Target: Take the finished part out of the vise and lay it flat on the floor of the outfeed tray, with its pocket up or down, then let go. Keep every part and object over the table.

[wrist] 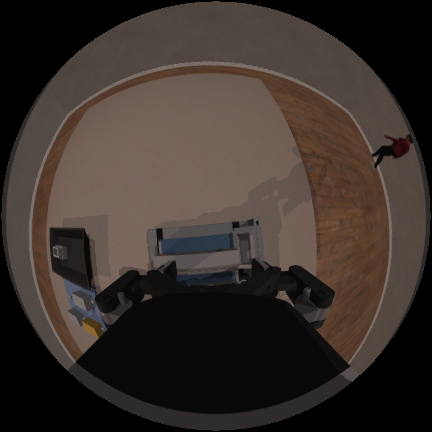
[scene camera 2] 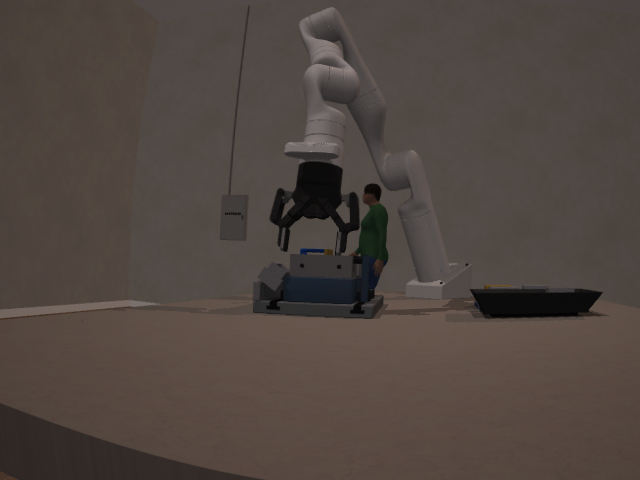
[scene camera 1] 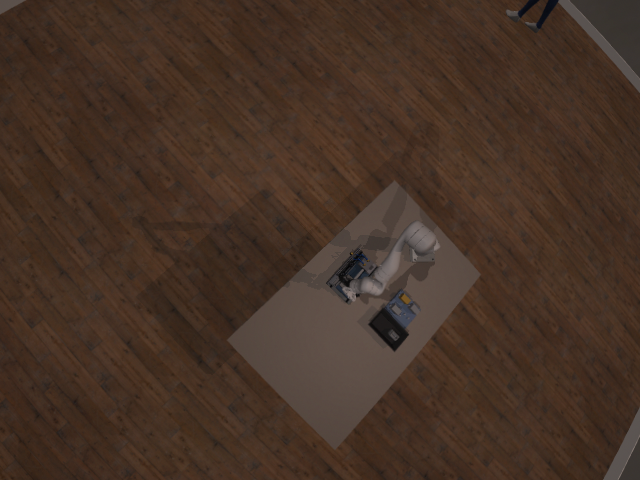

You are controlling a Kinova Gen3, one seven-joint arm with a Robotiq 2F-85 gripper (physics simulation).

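Note:
The vise stands on the table, with a grey jaw plate over a blue body. The finished part cannot be made out; the jaws and my gripper hide the space between the jaws. My gripper is open and empty. It points down, with its fingertips close above the vise's top behind the front jaw plate in the scene camera 2 view. The black outfeed tray stands apart from the vise. A small grey part with a pocket lies in it.
A blue plate adjoins the tray and bears a yellow block and grey blocks. A blue and yellow fitting sticks up above the vise, near the fingertips. A person in green stands in the background.

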